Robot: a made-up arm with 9 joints. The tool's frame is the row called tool. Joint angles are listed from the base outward. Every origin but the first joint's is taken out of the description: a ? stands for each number. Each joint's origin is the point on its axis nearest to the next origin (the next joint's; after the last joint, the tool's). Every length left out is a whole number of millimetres.
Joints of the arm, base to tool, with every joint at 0 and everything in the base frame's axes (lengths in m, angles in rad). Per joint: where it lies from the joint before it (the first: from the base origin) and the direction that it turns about. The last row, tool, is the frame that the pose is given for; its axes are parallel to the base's.
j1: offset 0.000 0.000 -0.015 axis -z
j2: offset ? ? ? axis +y
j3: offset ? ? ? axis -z
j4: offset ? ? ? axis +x
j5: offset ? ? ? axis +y
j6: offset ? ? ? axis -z
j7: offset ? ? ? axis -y
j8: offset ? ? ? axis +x
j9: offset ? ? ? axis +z
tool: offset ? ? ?
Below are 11 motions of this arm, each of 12 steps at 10 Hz.
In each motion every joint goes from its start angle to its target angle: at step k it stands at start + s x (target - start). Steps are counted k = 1, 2, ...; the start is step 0. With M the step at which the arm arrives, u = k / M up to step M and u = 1 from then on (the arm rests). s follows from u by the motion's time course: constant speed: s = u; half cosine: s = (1 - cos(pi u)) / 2; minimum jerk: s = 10 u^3 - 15 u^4 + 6 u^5.
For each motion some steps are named. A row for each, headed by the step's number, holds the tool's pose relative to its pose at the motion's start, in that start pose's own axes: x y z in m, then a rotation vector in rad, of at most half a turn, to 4 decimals.
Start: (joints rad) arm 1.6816 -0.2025 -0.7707 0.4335 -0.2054 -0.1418 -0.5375 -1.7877 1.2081
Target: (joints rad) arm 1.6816 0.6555 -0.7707 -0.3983 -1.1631 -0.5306 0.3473 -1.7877 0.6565
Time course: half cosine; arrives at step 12
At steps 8, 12:
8: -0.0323 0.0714 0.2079 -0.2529 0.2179 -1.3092
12: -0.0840 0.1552 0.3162 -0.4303 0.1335 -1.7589

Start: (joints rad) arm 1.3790 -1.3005 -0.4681 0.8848 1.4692 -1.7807 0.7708 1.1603 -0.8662
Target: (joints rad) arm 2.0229 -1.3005 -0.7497 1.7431 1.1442 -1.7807 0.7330 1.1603 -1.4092
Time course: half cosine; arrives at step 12
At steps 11, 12:
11: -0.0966 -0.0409 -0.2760 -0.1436 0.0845 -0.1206
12: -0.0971 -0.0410 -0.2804 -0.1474 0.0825 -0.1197

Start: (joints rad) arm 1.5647 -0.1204 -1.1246 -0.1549 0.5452 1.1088 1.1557 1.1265 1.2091
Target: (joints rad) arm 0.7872 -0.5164 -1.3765 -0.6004 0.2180 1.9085 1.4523 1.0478 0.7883
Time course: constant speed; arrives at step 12
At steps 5, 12:
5: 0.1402 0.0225 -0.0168 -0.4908 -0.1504 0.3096
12: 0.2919 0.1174 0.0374 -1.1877 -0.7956 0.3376

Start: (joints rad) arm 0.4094 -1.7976 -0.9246 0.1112 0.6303 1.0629 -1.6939 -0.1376 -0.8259
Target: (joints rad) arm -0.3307 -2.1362 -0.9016 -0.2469 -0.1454 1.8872 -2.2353 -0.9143 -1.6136
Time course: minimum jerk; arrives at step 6
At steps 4, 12:
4: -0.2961 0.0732 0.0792 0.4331 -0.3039 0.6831
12: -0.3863 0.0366 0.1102 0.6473 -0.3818 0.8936

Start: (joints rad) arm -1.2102 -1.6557 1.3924 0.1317 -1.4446 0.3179 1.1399 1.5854 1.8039
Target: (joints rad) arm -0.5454 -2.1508 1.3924 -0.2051 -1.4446 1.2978 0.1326 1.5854 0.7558
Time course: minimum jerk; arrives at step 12
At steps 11, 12:
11: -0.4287 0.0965 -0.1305 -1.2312 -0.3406 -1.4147
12: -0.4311 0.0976 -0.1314 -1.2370 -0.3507 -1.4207

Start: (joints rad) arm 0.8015 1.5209 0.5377 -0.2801 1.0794 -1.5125 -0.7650 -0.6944 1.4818
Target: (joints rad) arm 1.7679 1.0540 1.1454 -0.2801 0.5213 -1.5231 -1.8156 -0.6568 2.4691
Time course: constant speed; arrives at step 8
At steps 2, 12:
2: -0.0184 0.0043 -0.0109 -0.0473 0.1229 0.2862
12: -0.0870 -0.0474 -0.0101 -0.1641 0.2091 1.1180

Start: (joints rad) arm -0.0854 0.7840 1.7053 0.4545 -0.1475 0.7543 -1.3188 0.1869 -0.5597
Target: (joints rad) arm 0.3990 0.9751 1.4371 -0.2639 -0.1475 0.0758 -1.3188 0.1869 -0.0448
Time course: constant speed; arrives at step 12
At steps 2, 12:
2: 0.0218 -0.0164 0.0473 -0.0769 -0.1470 -0.0210
12: 0.0614 -0.1230 0.2197 -0.7911 -0.4147 -0.3003

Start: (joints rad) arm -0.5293 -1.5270 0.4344 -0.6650 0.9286 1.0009 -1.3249 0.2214 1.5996
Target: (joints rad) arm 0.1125 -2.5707 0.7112 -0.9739 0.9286 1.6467 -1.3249 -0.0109 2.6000
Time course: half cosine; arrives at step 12
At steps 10, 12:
10: -0.2857 0.4871 0.4145 -0.2993 -1.2921 1.3592
12: -0.3297 0.5111 0.4176 -0.3419 -1.3708 1.4483

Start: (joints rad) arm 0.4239 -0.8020 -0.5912 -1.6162 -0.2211 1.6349 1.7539 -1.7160 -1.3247
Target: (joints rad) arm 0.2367 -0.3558 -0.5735 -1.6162 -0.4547 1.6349 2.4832 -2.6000 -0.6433
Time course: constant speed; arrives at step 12
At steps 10, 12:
10: 0.0543 0.2681 0.0209 -0.7327 -0.4234 0.4906
12: 0.0464 0.3298 0.0061 -0.9309 -0.4763 0.6066

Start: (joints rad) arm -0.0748 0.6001 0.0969 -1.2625 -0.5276 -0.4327 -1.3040 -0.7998 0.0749
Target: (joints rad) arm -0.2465 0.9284 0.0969 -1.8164 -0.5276 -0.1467 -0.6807 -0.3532 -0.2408
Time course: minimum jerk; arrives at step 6
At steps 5, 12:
5: -0.1244 0.0214 0.0740 -0.0804 -0.3803 -0.7637
12: -0.1298 0.0243 0.0764 -0.0849 -0.4044 -0.7856

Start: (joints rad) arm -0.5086 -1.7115 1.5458 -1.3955 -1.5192 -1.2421 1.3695 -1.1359 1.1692
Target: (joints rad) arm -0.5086 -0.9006 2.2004 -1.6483 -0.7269 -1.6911 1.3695 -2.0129 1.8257
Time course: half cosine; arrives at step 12
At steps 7, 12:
7: -0.0890 0.0986 0.2723 0.7659 -0.3606 0.7671
12: -0.2638 0.0861 0.4316 1.0556 -0.6785 1.4211

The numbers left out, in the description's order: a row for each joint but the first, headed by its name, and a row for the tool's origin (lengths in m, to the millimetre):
j2: 0.148 -0.062 0.000
j3: 0.066 0.000 -0.332
j4: 0.214 -0.092 0.000
j5: 0.000 0.061 0.019
j6: 0.005 0.000 -0.004
j7: -0.036 -0.017 0.000
j8: 0.033 0.000 0.004
j9: 0.000 -0.052 -0.034
tool: 0.147 -0.031 0.000

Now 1 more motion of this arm.
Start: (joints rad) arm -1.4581 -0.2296 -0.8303 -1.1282 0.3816 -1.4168 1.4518 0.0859 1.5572
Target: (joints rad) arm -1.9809 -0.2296 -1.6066 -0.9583 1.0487 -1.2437 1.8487 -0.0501 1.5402
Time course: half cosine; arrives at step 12
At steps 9, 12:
9: 0.1201 -0.2570 -0.0369 -0.2748 -0.2206 0.4415
12: 0.1595 -0.2807 -0.0397 -0.2925 -0.2608 0.5123

